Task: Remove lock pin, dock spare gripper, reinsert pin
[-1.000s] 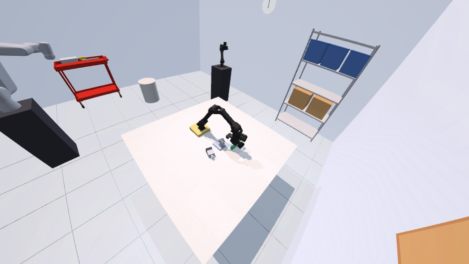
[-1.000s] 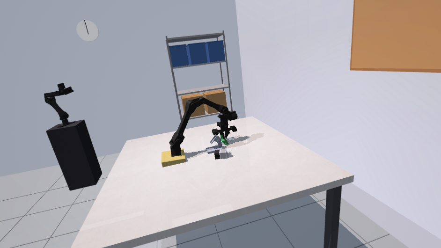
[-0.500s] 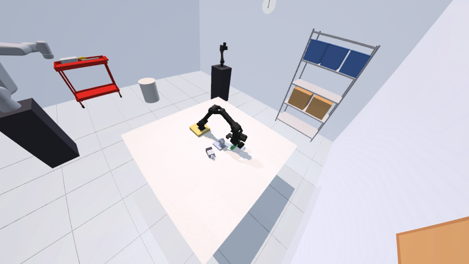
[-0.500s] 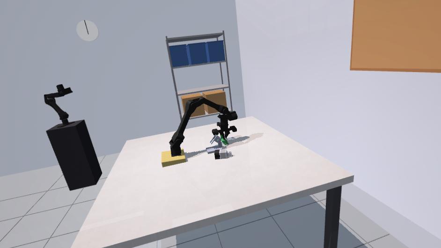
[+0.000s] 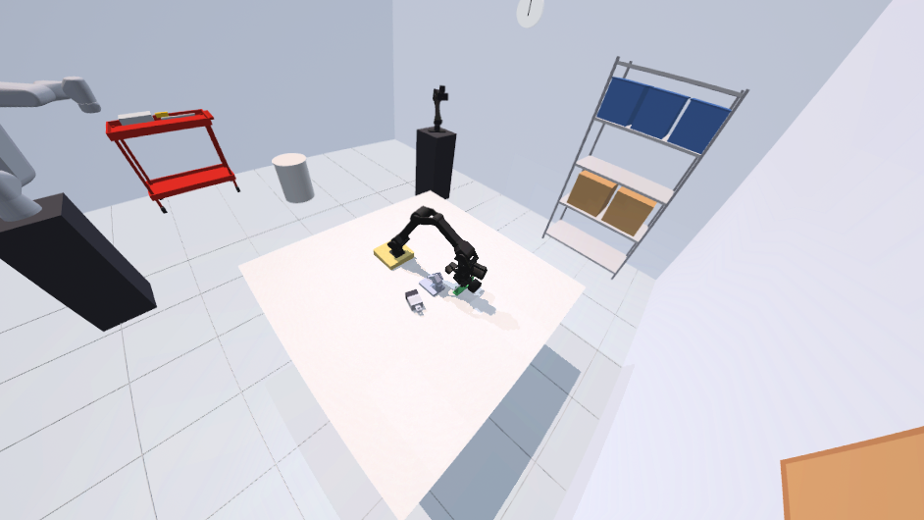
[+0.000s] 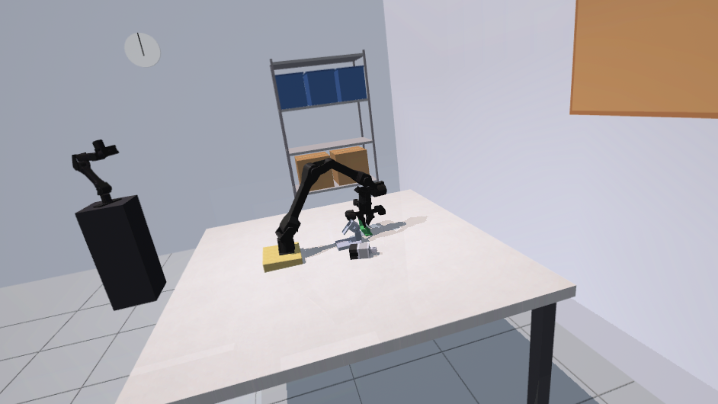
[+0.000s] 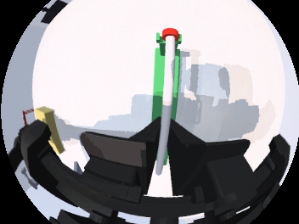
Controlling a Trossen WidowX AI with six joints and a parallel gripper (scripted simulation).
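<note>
Now: the green cradle 2 cm to the left of my gripper tip. From my gripper tip the other things lie so: grey mount (9 cm to the right, 9 cm behind, 3 cm above); spare gripper (23 cm to the right, 8 cm behind).
</note>
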